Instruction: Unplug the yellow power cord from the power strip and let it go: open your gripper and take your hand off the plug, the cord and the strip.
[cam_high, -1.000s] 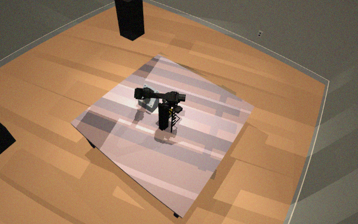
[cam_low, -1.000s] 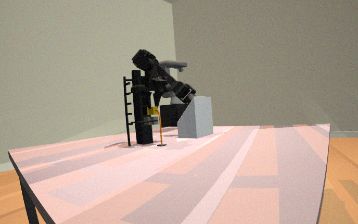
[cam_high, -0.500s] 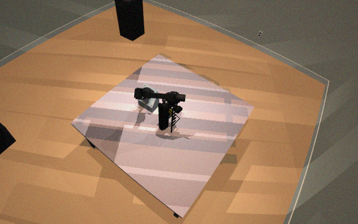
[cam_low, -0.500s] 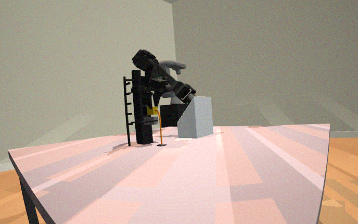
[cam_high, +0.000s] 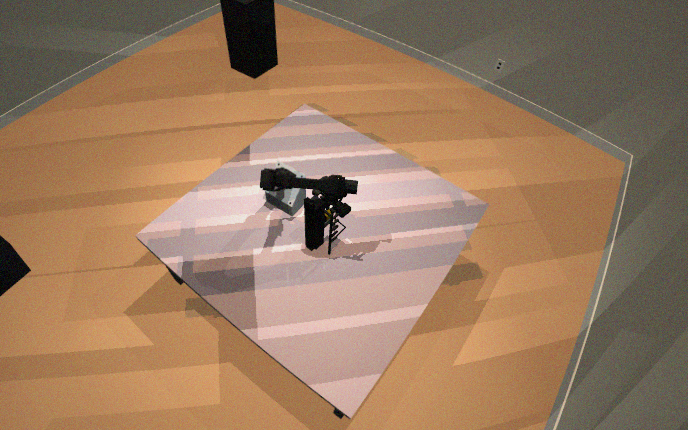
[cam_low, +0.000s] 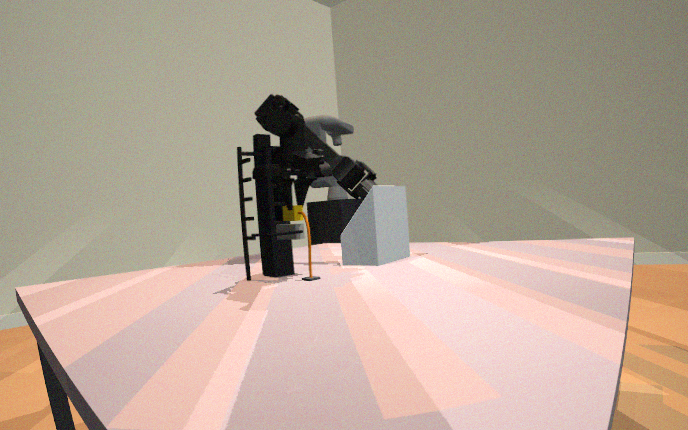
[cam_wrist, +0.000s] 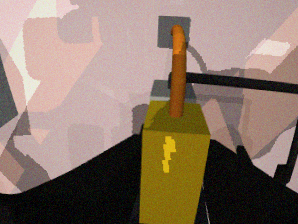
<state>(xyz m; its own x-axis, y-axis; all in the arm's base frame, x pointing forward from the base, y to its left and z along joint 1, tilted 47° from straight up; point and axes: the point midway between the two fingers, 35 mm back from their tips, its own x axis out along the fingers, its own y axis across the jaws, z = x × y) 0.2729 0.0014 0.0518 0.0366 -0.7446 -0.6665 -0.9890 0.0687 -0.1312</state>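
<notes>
Right now my gripper tip is 3 cm to the left of the yellow plug. From my gripper tip the other things lie so: dark foot: 15 cm below, 4 cm to the left; black ladder-like rack: 10 cm to the right, 7 cm ahead.
</notes>
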